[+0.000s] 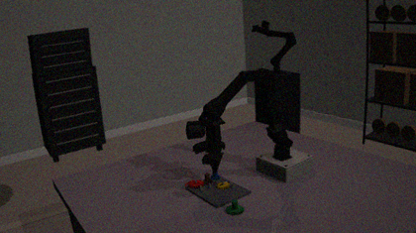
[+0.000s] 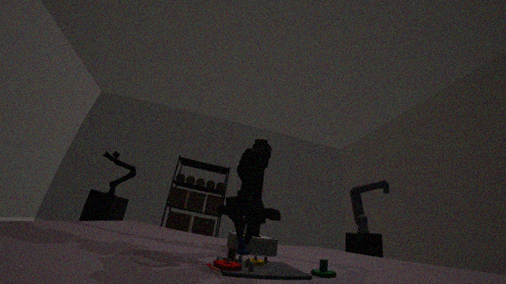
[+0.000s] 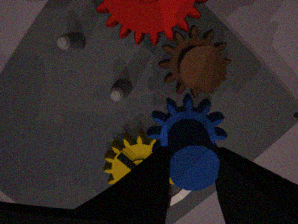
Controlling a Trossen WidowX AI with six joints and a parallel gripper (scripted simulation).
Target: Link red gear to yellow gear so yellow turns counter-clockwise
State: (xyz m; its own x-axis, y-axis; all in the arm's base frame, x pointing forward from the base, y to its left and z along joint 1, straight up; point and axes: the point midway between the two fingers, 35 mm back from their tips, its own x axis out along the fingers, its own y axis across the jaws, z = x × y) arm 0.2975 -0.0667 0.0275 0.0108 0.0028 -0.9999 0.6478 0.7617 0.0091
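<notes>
The yellow gear lies 10 mm behind my gripper tip, 40 mm to the left of it and 40 mm below it. Also, from my gripper tip: green gear (50 mm ahead, 220 mm to the left, 40 mm below); blue gear (10 mm below); red gear (70 mm ahead, 30 mm to the right, 40 mm below).
</notes>
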